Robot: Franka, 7 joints.
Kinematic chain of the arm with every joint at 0, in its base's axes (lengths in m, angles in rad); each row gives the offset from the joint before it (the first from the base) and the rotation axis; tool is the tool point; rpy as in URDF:
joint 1: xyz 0 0 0.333 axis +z
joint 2: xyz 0 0 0 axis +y
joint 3: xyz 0 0 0.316 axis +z
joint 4: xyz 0.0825 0 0 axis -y
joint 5: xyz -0.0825 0 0.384 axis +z
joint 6: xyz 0 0 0 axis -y
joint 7: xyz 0.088 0 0 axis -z
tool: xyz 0 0 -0.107 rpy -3.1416 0 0
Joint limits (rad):
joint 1: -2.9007..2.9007
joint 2: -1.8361..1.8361
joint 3: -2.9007..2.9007
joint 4: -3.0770..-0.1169
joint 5: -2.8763..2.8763
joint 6: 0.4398..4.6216
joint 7: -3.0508..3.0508
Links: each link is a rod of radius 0.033 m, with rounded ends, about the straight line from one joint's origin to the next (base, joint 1, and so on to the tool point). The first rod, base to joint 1, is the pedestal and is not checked.
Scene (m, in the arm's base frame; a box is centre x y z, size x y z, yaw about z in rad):
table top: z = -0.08
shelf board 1: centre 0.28 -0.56 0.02 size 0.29 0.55 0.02 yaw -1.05
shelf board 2: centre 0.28 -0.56 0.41 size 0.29 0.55 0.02 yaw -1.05
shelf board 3: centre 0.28 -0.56 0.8 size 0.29 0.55 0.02 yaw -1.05
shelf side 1: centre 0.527 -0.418 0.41 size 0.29 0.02 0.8 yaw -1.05
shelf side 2: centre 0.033 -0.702 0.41 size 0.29 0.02 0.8 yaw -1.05
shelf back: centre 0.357 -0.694 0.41 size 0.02 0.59 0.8 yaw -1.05
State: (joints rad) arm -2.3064 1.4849 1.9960 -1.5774 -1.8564 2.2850 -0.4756
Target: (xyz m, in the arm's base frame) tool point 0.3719 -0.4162 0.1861
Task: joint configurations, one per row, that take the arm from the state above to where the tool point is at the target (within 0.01 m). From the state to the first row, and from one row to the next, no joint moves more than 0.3 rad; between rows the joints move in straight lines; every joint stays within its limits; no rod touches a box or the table.
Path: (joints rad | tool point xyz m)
1: -2.4171 1.4878 2.0191 -1.8216 -1.8130 2.5813 -0.3369 | 0.1791 -0.5621 0.6324
2: -2.5278 1.4907 2.0422 -2.0658 -1.7696 2.8777 -0.1982 | 0.1845 -0.4551 0.6495
3: -2.6385 1.4936 2.0653 -2.3100 -1.7262 3.1740 -0.0594 | 0.1751 -0.3463 0.6467
4: -2.7493 1.4965 2.0884 -2.5542 -1.6828 3.4703 0.0793 | 0.1527 -0.2441 0.6267
5: -2.8600 1.4994 2.1115 -2.7984 -1.6395 3.7667 0.2180 | 0.1207 -0.1546 0.5937
6: -2.8104 1.4961 1.9826 -2.7811 -1.6531 3.4853 0.1024 | 0.1731 -0.1918 0.5592
7: -2.7609 1.4927 1.8537 -2.7638 -1.6667 3.2039 -0.0132 | 0.2211 -0.2243 0.5064
8: -2.7113 1.4893 1.7249 -2.7465 -1.6803 2.9225 -0.1288 | 0.2596 -0.2484 0.4375
9: -2.6618 1.4859 1.5960 -2.7292 -1.6939 2.6412 -0.2444 | 0.2839 -0.2613 0.3568
10: -2.6122 1.4826 1.4671 -2.7119 -1.7075 2.3598 -0.3600 | 0.2906 -0.2623 0.2706
11: -2.5627 1.4792 1.3383 -2.6946 -1.7211 2.0784 -0.4756 | 0.2780 -0.2526 0.1861
12: -2.3942 1.5498 1.3635 -2.4217 -1.7581 2.1156 -0.4756 | 0.3256 -0.3397 0.1878
13: -2.2258 1.6205 1.3888 -2.1487 -1.7952 2.1527 -0.4756 | 0.3719 -0.4162 0.1861

